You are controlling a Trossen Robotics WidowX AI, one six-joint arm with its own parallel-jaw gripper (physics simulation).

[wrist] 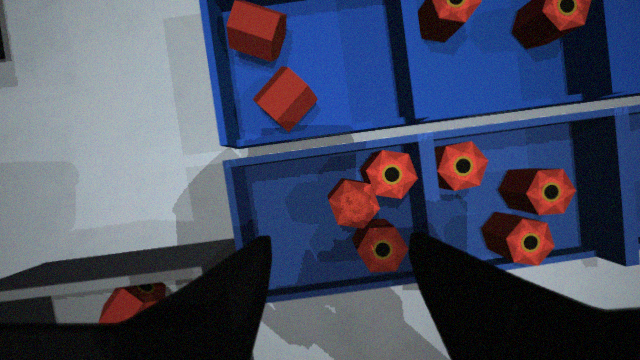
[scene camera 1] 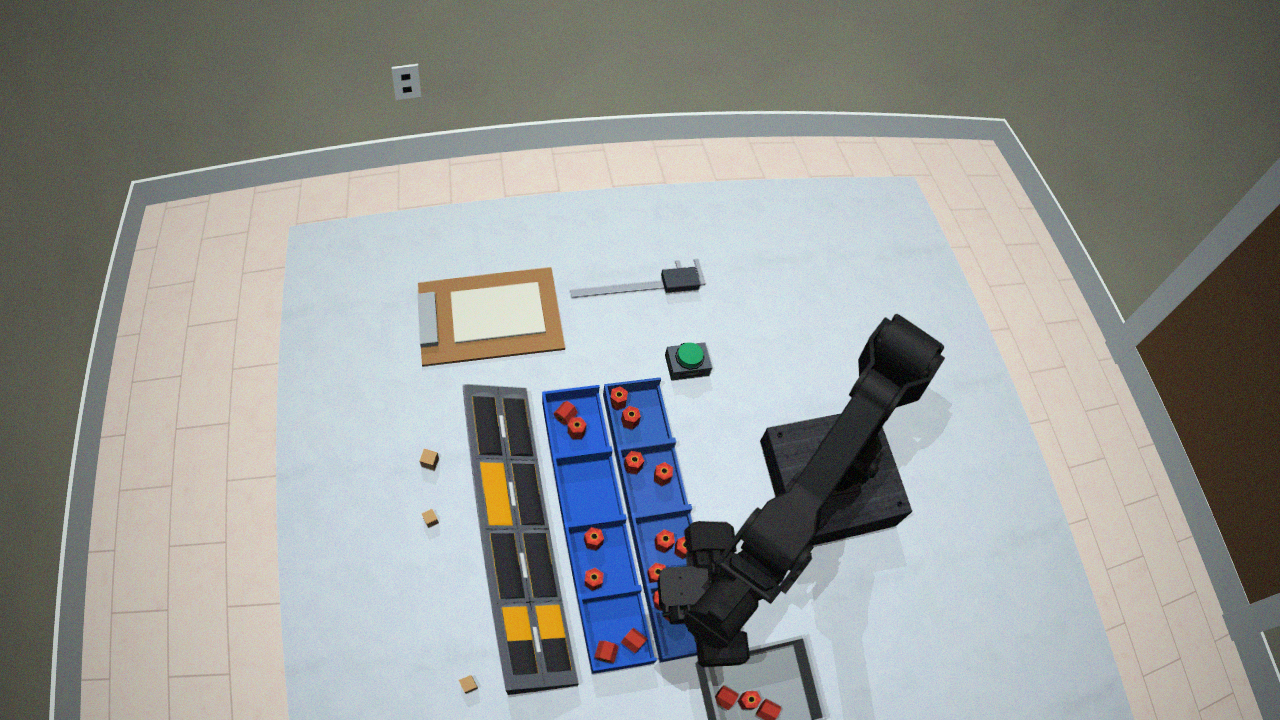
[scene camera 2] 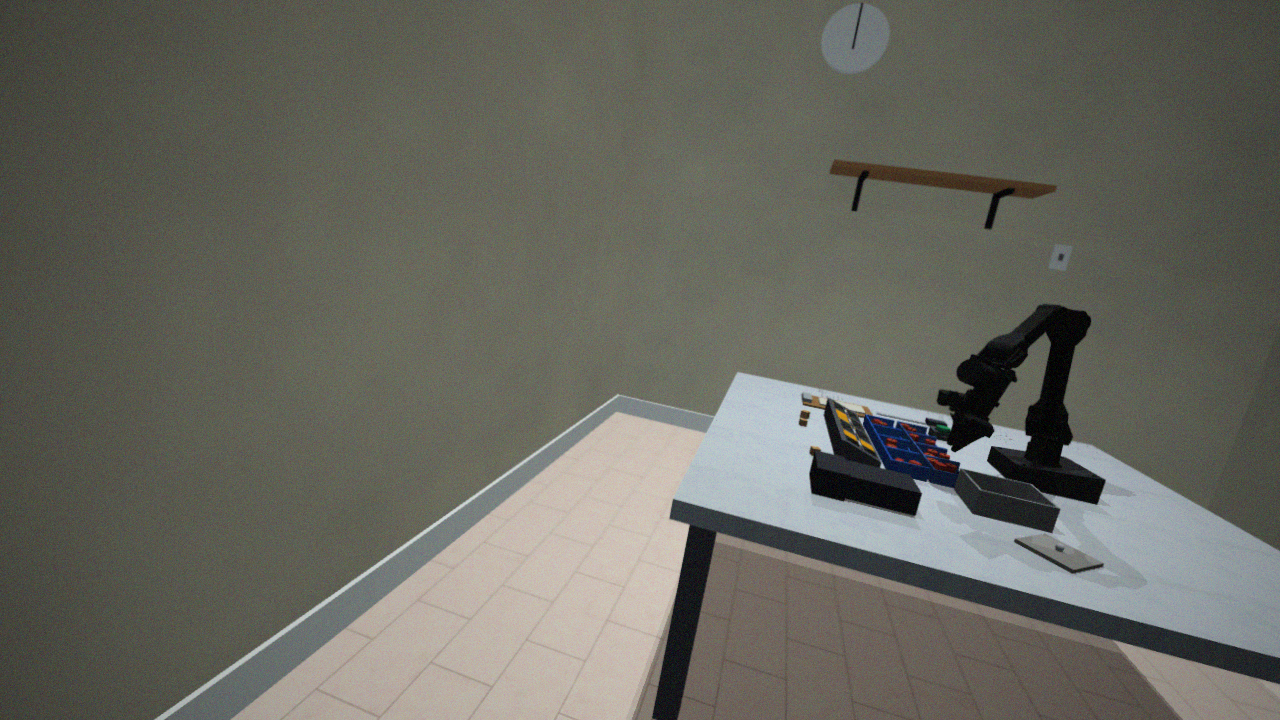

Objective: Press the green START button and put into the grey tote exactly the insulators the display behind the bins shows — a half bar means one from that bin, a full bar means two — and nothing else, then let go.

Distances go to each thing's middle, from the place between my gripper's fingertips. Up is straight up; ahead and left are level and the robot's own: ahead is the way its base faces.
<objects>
Now: hand 130 mm to the right of the grey tote (scene camera 1: pixel 782 671), 90 mm past it and 50 mm above it. The rest, counted from my hand: brown board with white pad (scene camera 1: pixel 505 314) 540 mm to the right, 230 mm ahead, 70 mm below; grey caliper-like tool (scene camera 1: pixel 679 279) 590 mm to the right, 70 mm below, 30 mm behind.
</objects>
